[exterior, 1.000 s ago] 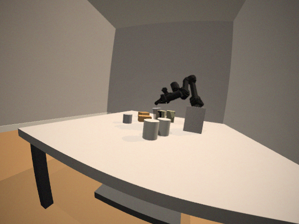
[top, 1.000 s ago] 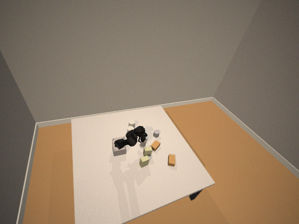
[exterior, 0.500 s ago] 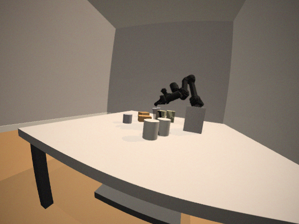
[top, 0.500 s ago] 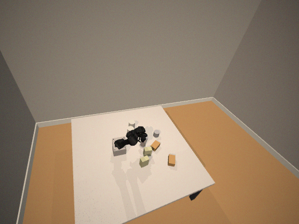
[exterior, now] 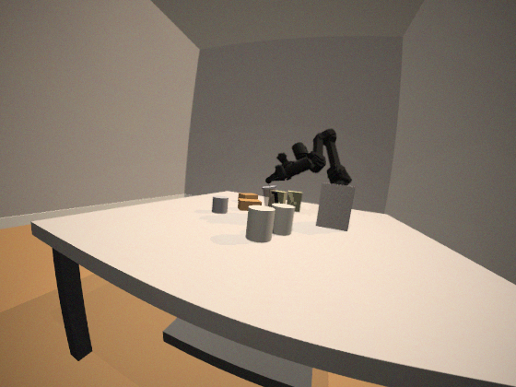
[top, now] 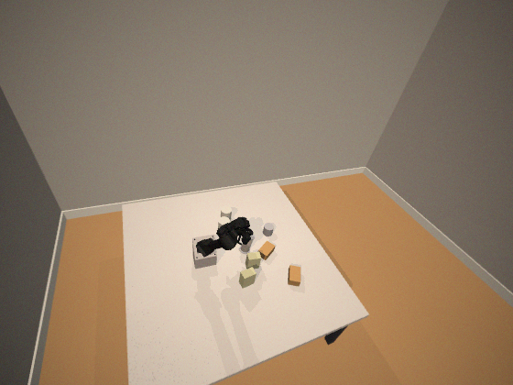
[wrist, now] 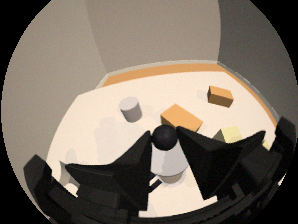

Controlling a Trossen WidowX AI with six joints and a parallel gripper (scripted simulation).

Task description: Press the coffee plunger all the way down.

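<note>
Now: the coffee press 8 cm below my gripper tip and 3 cm behind it.
</note>
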